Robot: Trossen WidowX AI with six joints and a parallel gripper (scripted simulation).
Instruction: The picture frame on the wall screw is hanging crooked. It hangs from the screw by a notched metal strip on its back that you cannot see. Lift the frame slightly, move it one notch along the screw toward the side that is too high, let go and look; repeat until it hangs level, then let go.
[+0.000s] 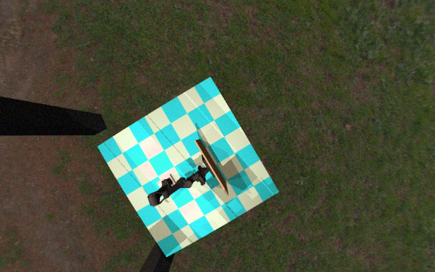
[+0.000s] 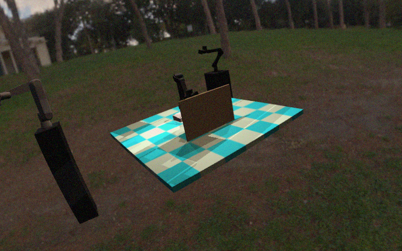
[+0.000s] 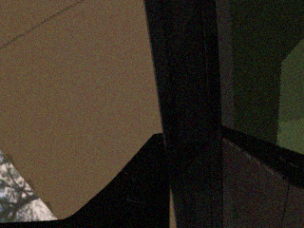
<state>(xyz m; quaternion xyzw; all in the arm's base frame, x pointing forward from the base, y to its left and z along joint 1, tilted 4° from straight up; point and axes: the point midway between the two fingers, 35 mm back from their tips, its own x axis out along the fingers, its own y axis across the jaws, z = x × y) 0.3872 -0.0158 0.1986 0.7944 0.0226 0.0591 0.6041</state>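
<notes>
Right now the picture frame is 2 cm to the left of my gripper tip and 5 cm below it. From my gripper tip the other things lie so: wall panel: 1 cm ahead, 1 cm to the left, 6 cm below.
</notes>
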